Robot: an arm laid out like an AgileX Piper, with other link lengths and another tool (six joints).
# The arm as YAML. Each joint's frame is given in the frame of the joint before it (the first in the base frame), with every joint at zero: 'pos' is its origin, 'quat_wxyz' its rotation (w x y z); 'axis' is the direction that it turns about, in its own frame. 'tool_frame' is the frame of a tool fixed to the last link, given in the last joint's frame.
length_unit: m
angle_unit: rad
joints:
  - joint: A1
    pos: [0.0, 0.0, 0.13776]
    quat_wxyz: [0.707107, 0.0, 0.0, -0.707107]
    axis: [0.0, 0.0, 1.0]
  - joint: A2
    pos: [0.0, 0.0, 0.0]
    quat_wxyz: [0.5, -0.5, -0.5, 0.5]
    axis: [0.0, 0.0, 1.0]
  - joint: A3
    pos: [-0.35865, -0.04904, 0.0]
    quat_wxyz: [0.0, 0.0, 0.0, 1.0]
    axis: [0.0, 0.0, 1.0]
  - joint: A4
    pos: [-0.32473, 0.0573, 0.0]
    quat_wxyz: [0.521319, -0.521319, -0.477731, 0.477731]
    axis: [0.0, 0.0, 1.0]
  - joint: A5
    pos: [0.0, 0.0, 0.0]
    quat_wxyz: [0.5, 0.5, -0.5, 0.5]
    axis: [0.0, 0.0, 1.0]
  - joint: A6
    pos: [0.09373, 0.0, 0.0]
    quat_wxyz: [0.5, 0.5, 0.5, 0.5]
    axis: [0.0, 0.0, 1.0]
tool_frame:
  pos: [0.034, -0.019, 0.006]
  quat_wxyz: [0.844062, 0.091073, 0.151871, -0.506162]
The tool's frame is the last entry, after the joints.
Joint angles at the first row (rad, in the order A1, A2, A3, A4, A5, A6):
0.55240, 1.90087, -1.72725, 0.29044, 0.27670, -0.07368
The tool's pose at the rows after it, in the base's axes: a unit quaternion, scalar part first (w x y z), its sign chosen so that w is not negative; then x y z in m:
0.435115 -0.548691 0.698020 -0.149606 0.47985 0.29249 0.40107
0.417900 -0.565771 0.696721 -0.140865 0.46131 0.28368 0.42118
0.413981 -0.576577 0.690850 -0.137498 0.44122 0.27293 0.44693
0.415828 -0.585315 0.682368 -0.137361 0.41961 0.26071 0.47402
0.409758 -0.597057 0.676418 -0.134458 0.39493 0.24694 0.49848
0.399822 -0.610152 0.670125 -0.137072 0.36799 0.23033 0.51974
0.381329 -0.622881 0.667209 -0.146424 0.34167 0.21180 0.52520
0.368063 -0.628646 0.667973 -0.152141 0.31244 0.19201 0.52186
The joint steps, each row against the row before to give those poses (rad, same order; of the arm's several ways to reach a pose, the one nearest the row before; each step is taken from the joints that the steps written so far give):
-0.00147, -0.02602, -0.00002, 0.00000, 0.07478, 0.00000
0.00000, -0.04932, 0.00000, 0.00000, 0.09691, 0.00000
0.00000, -0.05845, 0.00004, 0.00001, 0.07397, -0.00519
-0.00001, -0.06231, -0.00001, 0.00002, 0.06425, -0.00949
0.00001, -0.06310, -0.00003, -0.00253, 0.08294, -0.00154
0.00000, -0.06806, 0.00894, -0.01416, 0.08451, -0.00068
0.00001, -0.07589, 0.05886, -0.02774, 0.05568, -0.00155
-0.00001, -0.09356, 0.10044, -0.01886, 0.01903, 0.00236

